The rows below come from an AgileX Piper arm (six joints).
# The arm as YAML. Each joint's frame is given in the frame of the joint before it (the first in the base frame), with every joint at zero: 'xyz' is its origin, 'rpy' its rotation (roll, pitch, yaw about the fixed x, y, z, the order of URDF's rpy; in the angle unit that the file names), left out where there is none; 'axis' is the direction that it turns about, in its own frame. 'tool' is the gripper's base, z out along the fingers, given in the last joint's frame.
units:
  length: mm
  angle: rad
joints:
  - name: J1
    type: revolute
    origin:
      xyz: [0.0, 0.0, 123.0]
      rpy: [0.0, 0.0, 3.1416]
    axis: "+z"
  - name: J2
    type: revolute
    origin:
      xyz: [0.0, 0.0, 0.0]
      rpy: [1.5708, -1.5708, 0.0]
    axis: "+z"
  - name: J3
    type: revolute
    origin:
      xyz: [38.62, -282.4, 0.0]
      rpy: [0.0, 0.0, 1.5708]
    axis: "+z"
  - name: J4
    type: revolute
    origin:
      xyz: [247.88, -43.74, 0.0]
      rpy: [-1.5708, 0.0, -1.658]
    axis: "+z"
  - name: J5
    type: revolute
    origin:
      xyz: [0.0, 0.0, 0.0]
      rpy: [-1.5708, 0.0, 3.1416]
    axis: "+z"
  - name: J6
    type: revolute
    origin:
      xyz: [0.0, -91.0, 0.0]
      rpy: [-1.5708, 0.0, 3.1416]
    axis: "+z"
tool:
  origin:
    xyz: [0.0, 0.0, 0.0]
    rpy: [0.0, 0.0, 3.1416]
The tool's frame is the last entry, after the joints.
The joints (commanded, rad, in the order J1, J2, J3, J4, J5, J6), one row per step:
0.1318, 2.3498, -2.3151, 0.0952, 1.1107, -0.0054
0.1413, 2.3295, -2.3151, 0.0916, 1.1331, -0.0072
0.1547, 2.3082, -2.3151, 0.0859, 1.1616, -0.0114
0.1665, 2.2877, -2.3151, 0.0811, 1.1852, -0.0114
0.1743, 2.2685, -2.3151, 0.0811, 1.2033, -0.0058
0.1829, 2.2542, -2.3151, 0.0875, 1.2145, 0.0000
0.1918, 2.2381, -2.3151, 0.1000, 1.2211, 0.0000
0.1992, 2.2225, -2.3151, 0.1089, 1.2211, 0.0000
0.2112, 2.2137, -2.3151, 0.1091, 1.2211, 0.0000
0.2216, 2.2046, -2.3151, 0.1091, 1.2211, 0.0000
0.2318, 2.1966, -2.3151, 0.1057, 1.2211, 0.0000
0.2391, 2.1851, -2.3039, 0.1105, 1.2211, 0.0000
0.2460, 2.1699, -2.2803, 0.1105, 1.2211, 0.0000
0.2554, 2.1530, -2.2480, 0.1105, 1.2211, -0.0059
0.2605, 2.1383, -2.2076, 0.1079, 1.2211, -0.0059
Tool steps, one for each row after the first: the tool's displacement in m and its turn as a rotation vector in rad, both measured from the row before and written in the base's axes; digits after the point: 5 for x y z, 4 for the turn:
-0.00518, 0.00404, 0.00948, -0.0048, 0.0012, 0.0129
-0.00633, 0.00562, 0.00962, -0.0088, 0.0055, 0.0191
-0.00595, 0.00476, 0.00934, -0.0054, 0.0022, 0.0133
-0.00523, 0.00313, 0.00886, 0.0026, -0.0003, 0.0044
-0.00421, 0.00418, 0.00669, 0.0093, -0.0010, 0.0054
-0.00444, 0.00475, 0.00778, 0.0138, -0.0071, 0.0115
-0.00377, 0.00374, 0.00776, 0.0116, -0.0136, 0.0089
-0.00296, 0.00540, 0.00431, 0.0020, -0.0086, 0.0120
-0.00293, 0.00455, 0.00444, 0.0020, -0.0089, 0.0104
-0.00270, 0.00417, 0.00386, -0.0014, -0.0085, 0.0095
-0.00331, 0.00326, 0.00238, 0.0046, 0.0008, 0.0083
-0.00400, 0.00243, 0.00050, -0.0020, 0.0082, 0.0069
-0.00482, 0.00341, -0.00125, -0.0066, 0.0136, 0.0144
-0.00404, 0.00121, -0.00470, -0.0090, 0.0242, 0.0047

